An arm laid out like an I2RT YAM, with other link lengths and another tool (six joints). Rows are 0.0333 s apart.
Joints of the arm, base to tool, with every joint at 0 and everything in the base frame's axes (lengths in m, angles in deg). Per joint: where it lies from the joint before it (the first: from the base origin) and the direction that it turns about. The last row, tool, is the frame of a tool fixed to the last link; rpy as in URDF.
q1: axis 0 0 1 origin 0 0 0.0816
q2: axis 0 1 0 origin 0.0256 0.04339 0.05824
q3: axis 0 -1 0 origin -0.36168 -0.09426 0
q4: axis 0 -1 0 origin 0.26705 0.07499 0.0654
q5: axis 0 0 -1 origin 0.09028 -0.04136 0.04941
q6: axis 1 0 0 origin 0.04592 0 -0.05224
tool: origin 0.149 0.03 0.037 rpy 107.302 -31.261 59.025
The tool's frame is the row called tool.
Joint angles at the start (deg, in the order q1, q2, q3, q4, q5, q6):
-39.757 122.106 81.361 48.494 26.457 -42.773
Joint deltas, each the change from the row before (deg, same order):
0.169 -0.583 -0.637 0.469 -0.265 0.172
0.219 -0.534 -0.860 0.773 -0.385 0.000
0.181 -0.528 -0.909 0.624 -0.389 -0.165
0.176 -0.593 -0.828 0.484 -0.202 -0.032
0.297 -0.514 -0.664 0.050 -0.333 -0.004
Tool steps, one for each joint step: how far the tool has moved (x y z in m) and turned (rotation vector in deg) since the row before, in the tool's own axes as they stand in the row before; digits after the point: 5 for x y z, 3 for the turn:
-0.00075 0.00449 -0.00380 -0.206 0.382 0.521
-0.00024 0.00334 -0.00495 -0.315 0.548 0.405
-0.00046 0.00192 -0.00477 -0.266 0.537 0.091
-0.00106 0.00279 -0.00419 -0.190 0.345 0.204
0.00103 0.00134 -0.00530 0.023 0.635 -0.016

